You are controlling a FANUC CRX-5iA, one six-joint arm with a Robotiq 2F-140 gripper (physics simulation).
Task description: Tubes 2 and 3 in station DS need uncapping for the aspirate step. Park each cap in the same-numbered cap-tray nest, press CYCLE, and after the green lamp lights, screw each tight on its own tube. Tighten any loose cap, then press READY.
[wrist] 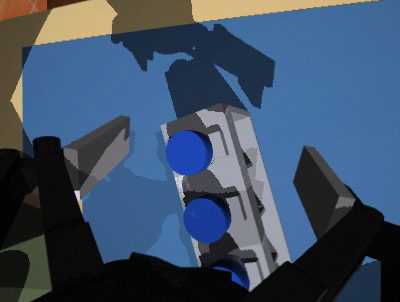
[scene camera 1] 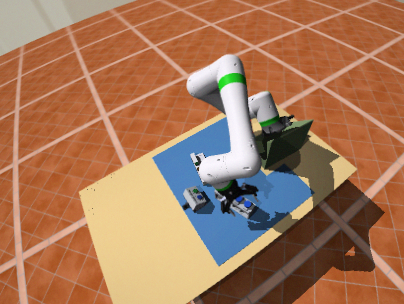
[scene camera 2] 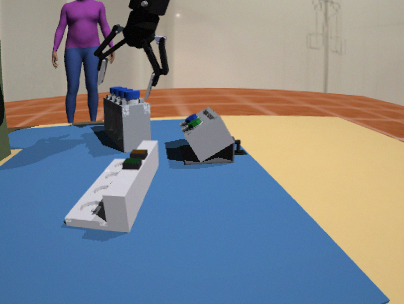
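Seen in the pictures: gripper, fingertip midpoint: [wrist: 211,149] [scene camera 1: 245,206]; arm's base, origin of the base link: [scene camera 1: 273,131].
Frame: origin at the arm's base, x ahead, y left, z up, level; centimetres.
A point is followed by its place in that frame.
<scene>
The grey tube rack [scene camera 1: 248,210] {x 40.4, y 30.1, z -5.2 cm} [scene camera 2: 136,126] {x 46.8, y 10.4, z -9.6 cm} [wrist: 243,182] {x 43.5, y 25.7, z -5.2 cm} stands upright on the blue mat with a row of blue caps on top. In the wrist view one cap [wrist: 189,152] {x 39.8, y 27.8, z -2.6 cm} is at the far end, a second cap [wrist: 206,219] {x 41.7, y 23.0, z -2.6 cm} follows, and a third [wrist: 239,277] {x 44.6, y 19.4, z -2.6 cm} is partly hidden by the gripper body. Tube numbers are not readable. My gripper [scene camera 1: 241,201] {x 41.2, y 28.1, z -3.4 cm} [scene camera 2: 126,86] {x 41.2, y 28.1, z -3.4 cm} [wrist: 211,149] {x 41.2, y 28.1, z -3.4 cm} is open and empty, its fingers spread on either side of the rack, tips near cap height. The white cap tray [scene camera 1: 196,157] {x 45.7, y -18.4, z -13.6 cm} [scene camera 2: 118,207] {x 47.8, y -20.6, z -11.5 cm} shows empty round nests, and a dark green lamp [scene camera 2: 132,163] {x 48.7, y -12.7, z -9.4 cm} and an amber lamp [scene camera 2: 139,154] {x 49.2, y -8.8, z -9.4 cm}.
A tilted grey button box [scene camera 1: 196,201] {x 60.5, y 11.2, z -6.9 cm} [scene camera 2: 212,139] {x 60.8, y 1.4, z -10.3 cm} with green and blue buttons stands beside the rack, near the edge of the mat [scene camera 1: 220,240] {x 59.4, y 33.6, z -14.6 cm} [scene camera 2: 240,250] {x 60.1, y -24.9, z -14.7 cm}. A dark green panel [scene camera 1: 292,145] {x -5.0, y 12.2, z -3.8 cm} stands near a second white arm section [scene camera 1: 264,105] {x 2.7, y -8.8, z 16.1 cm}. A person [scene camera 2: 82,30] stands behind the table.
</scene>
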